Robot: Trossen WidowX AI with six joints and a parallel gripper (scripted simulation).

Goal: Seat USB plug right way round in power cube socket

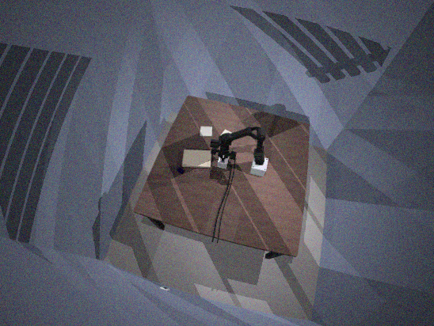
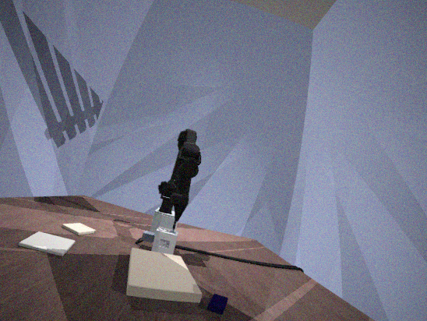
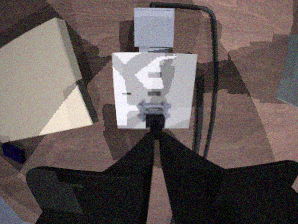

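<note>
My gripper tip is now 20 mm above the dark USB plug. Also, from my gripper tip: small blue block 330 mm ahead, 90 mm to the left, 110 mm below; then cream wedge block 220 mm ahead, 40 mm to the right, 110 mm below.
</note>
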